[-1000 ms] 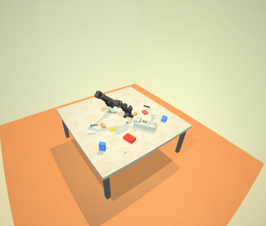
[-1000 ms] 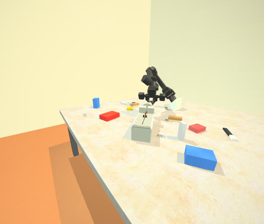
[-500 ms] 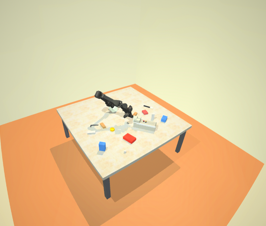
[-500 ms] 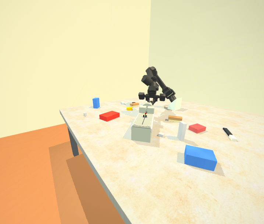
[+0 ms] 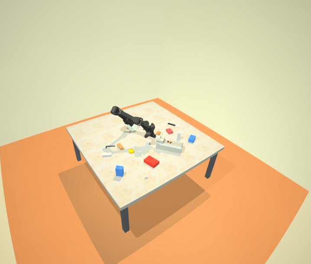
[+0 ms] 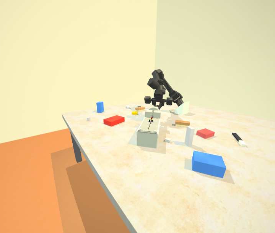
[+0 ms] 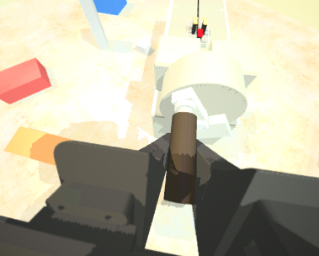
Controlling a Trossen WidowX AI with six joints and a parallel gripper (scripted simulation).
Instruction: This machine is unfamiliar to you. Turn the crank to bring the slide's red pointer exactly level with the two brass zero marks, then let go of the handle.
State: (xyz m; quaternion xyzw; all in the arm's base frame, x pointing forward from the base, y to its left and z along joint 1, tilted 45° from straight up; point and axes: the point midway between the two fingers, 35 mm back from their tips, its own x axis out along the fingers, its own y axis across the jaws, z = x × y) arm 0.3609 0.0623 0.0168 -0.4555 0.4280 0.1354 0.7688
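Right now my gripper tip is 2 cm below the crank and 1 cm to the left of it. Also, from my gripper tip: brown crank handle (3 cm above, 1 cm to the right, 1 cm behind); red pointer (12 cm ahead, 7 cm to the left, 1 cm below); yellow disc (27 cm to the right, 8 cm below, 2 cm behind).
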